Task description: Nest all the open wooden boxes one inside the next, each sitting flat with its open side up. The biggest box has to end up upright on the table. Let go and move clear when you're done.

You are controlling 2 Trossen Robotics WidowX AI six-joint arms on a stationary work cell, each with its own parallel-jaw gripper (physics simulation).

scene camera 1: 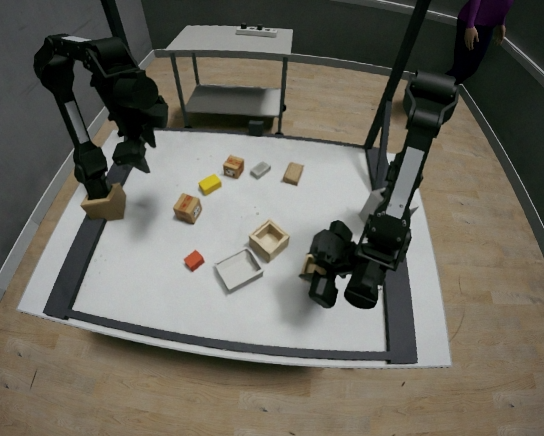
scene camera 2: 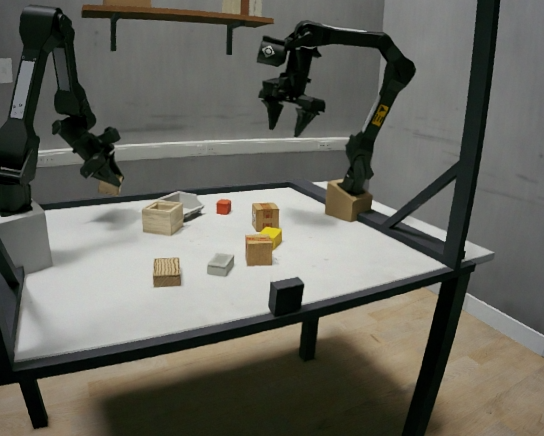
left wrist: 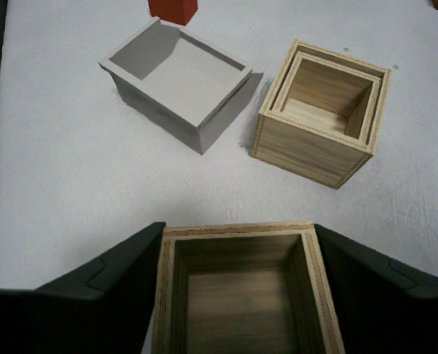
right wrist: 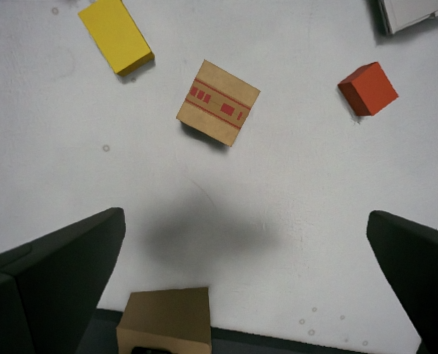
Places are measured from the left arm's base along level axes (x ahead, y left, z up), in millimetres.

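Pixels of known places: left gripper, between the fingertips: (scene camera 1: pixel 303 265) (scene camera 2: pixel 121 182) (left wrist: pixel 236 233); right gripper, between the fingertips: (scene camera 1: pixel 151 159) (scene camera 2: pixel 283 133) (right wrist: pixel 245 220); left arm's base, origin of its link: (scene camera 2: pixel 12 207); right arm's base, origin of its link: (scene camera 1: pixel 100 193) (scene camera 2: pixel 350 188).
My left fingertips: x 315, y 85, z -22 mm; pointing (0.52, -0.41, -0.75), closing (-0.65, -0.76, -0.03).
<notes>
Ahead of a thing's pixels: the offset from my left fingertips to its top centre.
The biggest open wooden box @(44 mm down, 37 mm ahead, 123 mm right) (scene camera 1: pixel 262 249) (scene camera 2: pixel 156 223) (left wrist: pixel 310 150) stands upright on the table, open side up. A smaller open wooden box @(48 mm down, 36 mm ahead, 123 mm right) (left wrist: pixel 330 85) sits inside it, open side up, its rim a little below the outer rim. My left gripper (scene camera 1: pixel 319 268) (scene camera 2: pixel 113 178) (left wrist: pixel 236 233) is shut on another small open wooden box @(25 mm up, 23 mm back, 18 mm left) (scene camera 1: pixel 309 269) (scene camera 2: pixel 109 187) (left wrist: pixel 240 305), held above the table beside the nested pair; its opening faces the left wrist camera. My right gripper (scene camera 1: pixel 149 159) (scene camera 2: pixel 284 130) (right wrist: pixel 245 220) is open and empty, high above the table.
A grey tray @(54 mm down, 137 mm ahead, 73 mm right) (scene camera 1: pixel 231 285) (scene camera 2: pixel 194 214) (left wrist: pixel 160 112) stands beside the nested boxes. A red block @(73 mm down, 243 mm ahead, 134 mm right) (scene camera 1: pixel 194 260) (scene camera 2: pixel 223 206) (right wrist: pixel 371 90), cardboard boxes (scene camera 1: pixel 188 208) (scene camera 2: pixel 258 250), a yellow block @(74 mm down, 144 mm ahead, 376 mm right) (scene camera 1: pixel 210 184) (right wrist: pixel 116 37), a small grey box @(83 mm down, 27 mm back, 387 mm right) (scene camera 1: pixel 260 170) and a wooden block @(80 mm down, 126 mm back, 339 mm right) (scene camera 1: pixel 293 173) (scene camera 2: pixel 167 272) lie farther off.
</notes>
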